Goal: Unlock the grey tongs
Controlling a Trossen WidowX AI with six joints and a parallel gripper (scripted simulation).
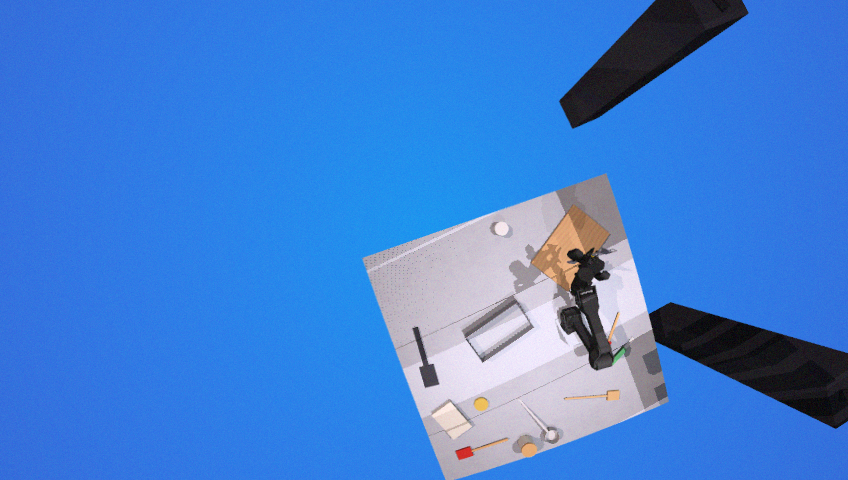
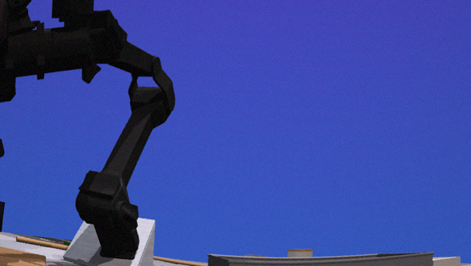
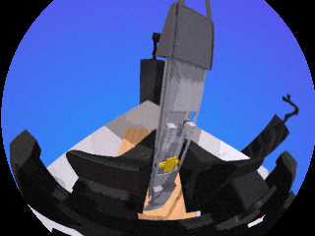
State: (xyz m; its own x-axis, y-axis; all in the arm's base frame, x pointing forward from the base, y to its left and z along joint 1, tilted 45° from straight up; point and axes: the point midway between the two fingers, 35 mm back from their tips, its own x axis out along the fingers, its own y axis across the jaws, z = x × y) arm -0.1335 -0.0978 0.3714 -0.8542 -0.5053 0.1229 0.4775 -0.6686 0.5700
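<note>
Now: gripper tip 210 mm above the wooden board and 10 mm short of it. From my gripper tip the other things lie so: green-handled tool: 610 mm to the left, 210 mm below, 50 mm behind; then yellow lock piece: 30 mm ahead, 20 mm to the left, 10 mm above; then grey roasting tin: 500 mm ahead, 220 mm to the left, 190 mm below.
</note>
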